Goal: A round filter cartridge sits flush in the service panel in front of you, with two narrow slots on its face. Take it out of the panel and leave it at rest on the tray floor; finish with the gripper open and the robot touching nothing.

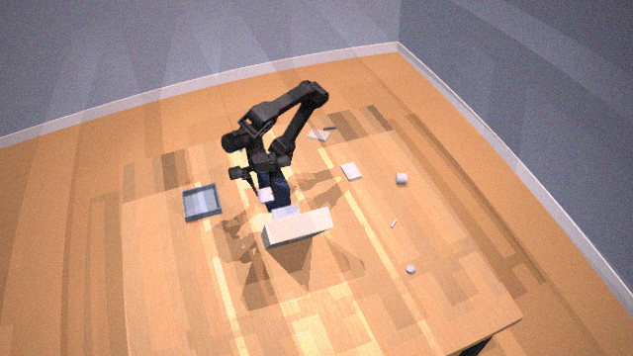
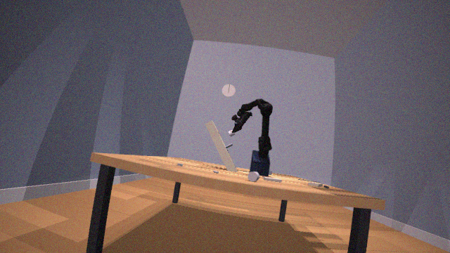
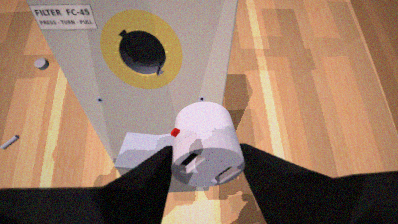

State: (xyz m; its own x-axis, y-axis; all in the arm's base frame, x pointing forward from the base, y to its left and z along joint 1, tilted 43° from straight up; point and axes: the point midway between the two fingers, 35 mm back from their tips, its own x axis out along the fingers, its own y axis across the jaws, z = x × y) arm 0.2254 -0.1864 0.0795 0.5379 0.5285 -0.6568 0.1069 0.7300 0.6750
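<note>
Right now the blue-rimmed tray is 340 mm behind my gripper tip, 190 mm to the right of it and 280 mm below it. The rest, counted from my gripper tip: filter cartridge right at my gripper tip; grey service panel 70 mm ahead, 50 mm to the left, 120 mm below; small stick 80 mm ahead, 440 mm to the left, 290 mm below.
</note>
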